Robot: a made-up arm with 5 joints.
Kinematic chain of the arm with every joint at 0, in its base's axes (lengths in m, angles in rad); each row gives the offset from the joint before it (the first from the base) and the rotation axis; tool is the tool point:
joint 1: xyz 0 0 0.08 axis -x
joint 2: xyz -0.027 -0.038 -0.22 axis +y
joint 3: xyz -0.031 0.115 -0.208 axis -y
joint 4: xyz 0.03 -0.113 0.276 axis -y
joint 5: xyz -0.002 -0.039 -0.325 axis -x
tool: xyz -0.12 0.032 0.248
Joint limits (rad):
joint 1: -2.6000..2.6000
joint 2: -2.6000..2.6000
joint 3: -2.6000..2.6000
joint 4: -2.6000..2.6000
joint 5: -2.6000..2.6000
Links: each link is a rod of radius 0.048 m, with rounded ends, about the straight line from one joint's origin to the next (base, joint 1, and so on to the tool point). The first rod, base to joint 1, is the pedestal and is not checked.
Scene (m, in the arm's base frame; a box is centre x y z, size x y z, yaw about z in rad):
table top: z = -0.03
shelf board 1: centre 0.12 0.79 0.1 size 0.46 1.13 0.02 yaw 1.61
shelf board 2: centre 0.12 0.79 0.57 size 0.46 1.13 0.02 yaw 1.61
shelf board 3: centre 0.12 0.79 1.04 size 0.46 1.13 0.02 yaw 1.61
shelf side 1: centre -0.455 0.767 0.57 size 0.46 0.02 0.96 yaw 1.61
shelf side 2: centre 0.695 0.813 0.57 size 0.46 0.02 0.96 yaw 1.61
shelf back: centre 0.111 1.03 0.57 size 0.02 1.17 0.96 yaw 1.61
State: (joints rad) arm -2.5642 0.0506 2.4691 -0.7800 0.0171
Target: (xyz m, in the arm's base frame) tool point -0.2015 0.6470 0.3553
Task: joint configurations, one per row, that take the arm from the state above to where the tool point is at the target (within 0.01 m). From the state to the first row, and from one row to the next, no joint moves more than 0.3 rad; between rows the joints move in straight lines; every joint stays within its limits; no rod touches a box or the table.
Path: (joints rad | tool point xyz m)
1: -2.4475 0.0921 2.3940 -0.5355 0.1476 | -0.1960 0.4463 0.6056
2: -2.3308 0.1337 2.3189 -0.2911 0.2781 | -0.1991 0.4489 0.5396
3: -2.2141 0.1752 2.2438 -0.0466 0.4086 | -0.1983 0.4376 0.4742
4: -2.0974 0.2168 2.1687 0.1979 0.5391 | -0.1950 0.4121 0.4118
5: -1.9807 0.2583 2.0936 0.4424 0.6696 | -0.1907 0.3726 0.3553
6: -2.0044 0.2145 2.1727 0.1863 0.4732 | -0.2024 0.4540 0.3635
7: -2.0281 0.1707 2.2518 -0.0698 0.2769 | -0.2102 0.5262 0.3652
8: -2.0518 0.1268 2.3310 -0.3259 0.0805 | -0.2107 0.5901 0.3618
9: -2.0755 0.0830 2.4101 -0.5820 -0.1159 | -0.2015 0.6470 0.3553

